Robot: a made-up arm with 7 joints.
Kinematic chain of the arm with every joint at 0, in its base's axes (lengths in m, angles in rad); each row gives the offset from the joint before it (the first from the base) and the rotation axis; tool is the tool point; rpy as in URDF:
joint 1: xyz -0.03 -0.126 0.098 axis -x
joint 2: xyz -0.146 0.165 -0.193 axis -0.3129 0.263 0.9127
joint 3: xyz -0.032 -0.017 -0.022 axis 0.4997 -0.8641 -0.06
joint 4: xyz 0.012 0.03 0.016 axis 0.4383 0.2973 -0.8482
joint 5: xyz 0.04 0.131 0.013 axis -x
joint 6: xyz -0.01 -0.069 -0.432 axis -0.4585 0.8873 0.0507
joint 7: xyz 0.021 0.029 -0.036 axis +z
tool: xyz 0.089 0.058 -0.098 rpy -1.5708 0 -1.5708
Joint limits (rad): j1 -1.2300..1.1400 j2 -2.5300..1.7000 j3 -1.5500..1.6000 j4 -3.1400..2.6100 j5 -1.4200..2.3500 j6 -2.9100..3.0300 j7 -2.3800..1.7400
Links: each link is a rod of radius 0.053 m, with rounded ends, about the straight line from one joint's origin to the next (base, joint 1, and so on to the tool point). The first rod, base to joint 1, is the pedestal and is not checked.
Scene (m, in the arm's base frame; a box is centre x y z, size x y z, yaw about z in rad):
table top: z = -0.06
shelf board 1: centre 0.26 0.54 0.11 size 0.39 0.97 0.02 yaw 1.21
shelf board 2: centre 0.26 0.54 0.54 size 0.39 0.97 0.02 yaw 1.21
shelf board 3: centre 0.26 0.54 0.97 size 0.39 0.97 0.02 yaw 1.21
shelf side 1: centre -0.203 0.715 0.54 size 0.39 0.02 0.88 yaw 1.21
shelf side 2: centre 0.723 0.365 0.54 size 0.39 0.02 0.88 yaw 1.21
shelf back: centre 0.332 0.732 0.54 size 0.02 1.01 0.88 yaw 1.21
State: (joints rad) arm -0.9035 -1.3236 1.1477 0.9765 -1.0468 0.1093 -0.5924
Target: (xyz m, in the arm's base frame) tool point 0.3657 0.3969 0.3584
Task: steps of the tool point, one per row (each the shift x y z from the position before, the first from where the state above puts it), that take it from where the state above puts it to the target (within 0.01 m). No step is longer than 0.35 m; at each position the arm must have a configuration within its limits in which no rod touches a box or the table.
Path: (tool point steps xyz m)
1: 0.2458 0.1113 0.0791
2: 0.1813 0.2228 0.0666
3: 0.0805 0.2945 0.0126
4: -0.0338 0.3036 -0.0693

